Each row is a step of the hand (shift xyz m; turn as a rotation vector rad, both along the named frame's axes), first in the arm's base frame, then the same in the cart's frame.
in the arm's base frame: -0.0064 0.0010 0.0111 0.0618 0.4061 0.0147
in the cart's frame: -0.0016 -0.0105 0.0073 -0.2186 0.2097 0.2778
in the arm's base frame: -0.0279 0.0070 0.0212 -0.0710 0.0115 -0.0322
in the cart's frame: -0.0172 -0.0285 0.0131 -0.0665 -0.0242 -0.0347
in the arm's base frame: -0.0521 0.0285 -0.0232 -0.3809 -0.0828 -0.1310
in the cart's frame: -0.0618 -0.0093 -0.0127 -0.2491 -0.2175 -0.2445
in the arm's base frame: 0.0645 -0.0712 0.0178 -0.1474 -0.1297 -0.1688
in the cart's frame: 0.0966 0.0024 -0.0146 -0.0693 -0.0568 -0.2429
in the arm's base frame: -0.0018 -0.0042 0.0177 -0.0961 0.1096 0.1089
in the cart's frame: 0.0070 -0.0135 0.0101 -0.1040 -0.0821 0.1247
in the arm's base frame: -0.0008 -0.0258 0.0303 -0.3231 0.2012 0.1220
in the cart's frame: 0.0258 -0.0297 0.0064 -0.3163 -0.2043 0.1341
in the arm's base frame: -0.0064 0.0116 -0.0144 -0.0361 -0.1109 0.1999
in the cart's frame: -0.0165 0.0092 -0.0051 0.1100 -0.1909 0.0710
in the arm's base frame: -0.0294 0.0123 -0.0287 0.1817 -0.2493 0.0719
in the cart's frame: -0.0372 0.0023 -0.0211 0.3107 -0.0273 -0.0551
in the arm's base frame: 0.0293 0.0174 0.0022 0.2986 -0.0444 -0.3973
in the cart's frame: 0.0095 0.0262 0.0198 0.1110 0.4185 -0.2480
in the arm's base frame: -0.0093 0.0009 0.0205 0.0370 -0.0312 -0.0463
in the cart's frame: -0.0006 -0.0180 0.0135 0.0315 0.0390 -0.0445
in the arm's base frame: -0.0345 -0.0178 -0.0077 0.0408 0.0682 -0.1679
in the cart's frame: -0.0145 -0.0266 -0.0254 -0.0688 0.1566 -0.0725
